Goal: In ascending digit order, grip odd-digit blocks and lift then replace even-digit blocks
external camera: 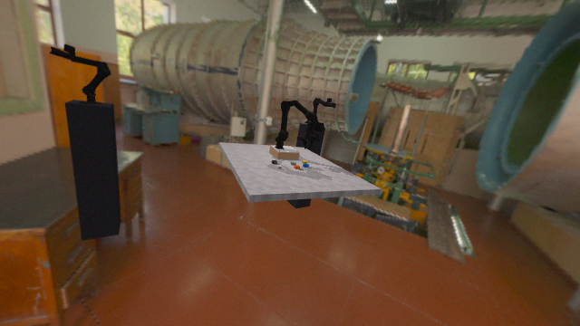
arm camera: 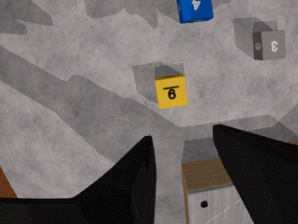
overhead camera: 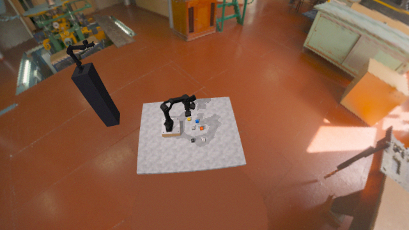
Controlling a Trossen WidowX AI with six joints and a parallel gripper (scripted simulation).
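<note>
Right now the yellow block is 110 mm below my gripper tip. From my gripper tip the other things lie so: blue block 90 mm ahead, 50 mm to the right, 110 mm below; then orange block 110 mm ahead, 150 mm to the right, 110 mm below; then grey block 20 mm ahead, 130 mm to the right, 110 mm below.
</note>
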